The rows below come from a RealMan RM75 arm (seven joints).
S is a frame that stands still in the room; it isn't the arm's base.
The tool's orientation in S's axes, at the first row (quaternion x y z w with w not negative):
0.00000 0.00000 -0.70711 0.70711
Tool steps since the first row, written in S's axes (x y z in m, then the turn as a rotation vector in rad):
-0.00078 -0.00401 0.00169 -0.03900 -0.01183 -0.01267
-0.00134 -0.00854 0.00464 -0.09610 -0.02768 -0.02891
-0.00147 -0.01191 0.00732 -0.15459 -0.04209 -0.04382
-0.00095 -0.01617 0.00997 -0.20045 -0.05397 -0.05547
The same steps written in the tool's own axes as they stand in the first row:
0.00401 -0.00078 0.00169 0.01183 -0.03900 -0.01267
0.00854 -0.00134 0.00464 0.02768 -0.09610 -0.02891
0.01191 -0.00147 0.00732 0.04209 -0.15459 -0.04382
0.01617 -0.00095 0.00997 0.05397 -0.20045 -0.05547

